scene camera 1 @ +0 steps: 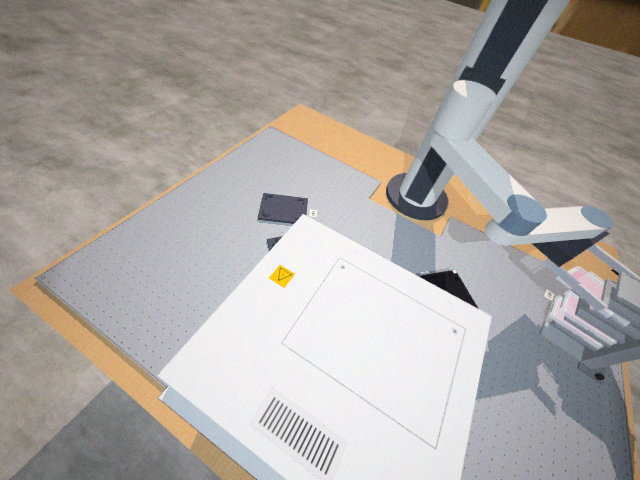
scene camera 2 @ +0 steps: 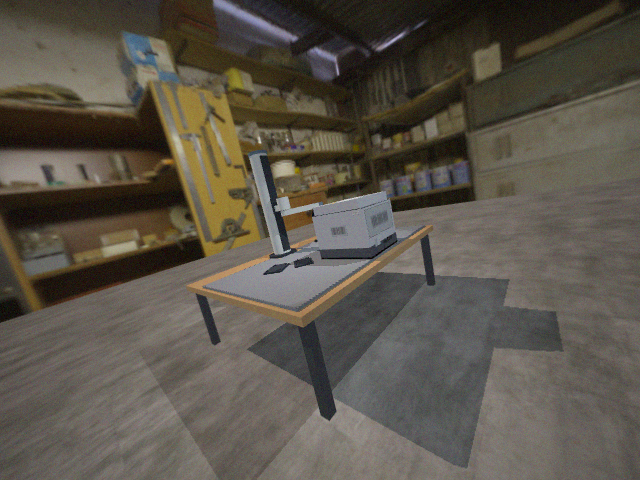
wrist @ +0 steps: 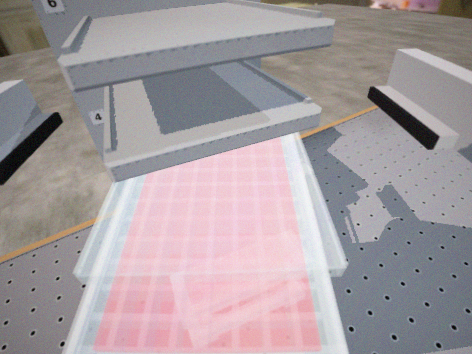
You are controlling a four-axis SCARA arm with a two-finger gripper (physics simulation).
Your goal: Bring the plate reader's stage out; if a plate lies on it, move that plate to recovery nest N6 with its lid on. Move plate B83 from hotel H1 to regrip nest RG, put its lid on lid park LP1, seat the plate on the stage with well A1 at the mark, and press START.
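Frame: origin at the arm's base, x right, y ahead, z up, level; centimetres.
Seen in the pictures: gripper, fingertip midpoint: [wrist: 212, 84]; arm's base, link origin: [scene camera 1: 415, 196] [scene camera 2: 283, 254].
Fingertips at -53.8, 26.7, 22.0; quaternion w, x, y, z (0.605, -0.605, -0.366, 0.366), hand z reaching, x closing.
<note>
Pixels of each thing's top centre, then the offset from my fingertips to it, as dx, dy, dz. "spot": a spot on its surface instead.
- clear-edged plate with a pink well grid, top centre: [wrist: 213, 135] [scene camera 1: 609, 295] +0.4, -0.4, -2.2
- hotel shelf labelled 4, surface spot: [wrist: 215, 142] spot: +2.0, -1.1, -1.5
- plate hotel, surface spot: [scene camera 1: 610, 356] spot: -8.3, +8.1, -12.4
- plate reader, top centre: [scene camera 1: 347, 339] [scene camera 2: 349, 199] +50.5, +53.5, +14.0
- black flat piece, surface spot: [scene camera 1: 450, 285] spot: +31.9, +11.4, -14.8
- hotel shelf, surface spot: [wrist: 200, 37] spot: +1.8, -1.1, +2.3
My gripper [wrist: 212, 84] is open, with its fingers wide apart and nothing between them. In the wrist view, a clear-edged plate with a pink well grid [wrist: 215, 215] reaches from under the hotel shelf labelled 4 [wrist: 215, 142] to the bottom edge; I cannot read which plate it is. The fingers stand out to both sides, apart from the plate. In scene camera 1, the plate hotel [scene camera 1: 610, 356] is at the right with pink plates [scene camera 1: 584, 322] in it, and the gripper's end of the arm is over it. The plate reader [scene camera 1: 372, 330] [scene camera 2: 351, 229] shows its white top; its stage cannot be made out surely.
A dark nest [scene camera 1: 283, 208] lies beyond the reader, with another dark nest [scene camera 1: 273, 242] partly hidden by it. A black flat piece [scene camera 1: 450, 285] shows at the reader's far edge. The arm column [scene camera 1: 426, 175] [scene camera 2: 271, 206] stands behind. Another hotel shelf [wrist: 200, 37] overhangs shelf 4.
</note>
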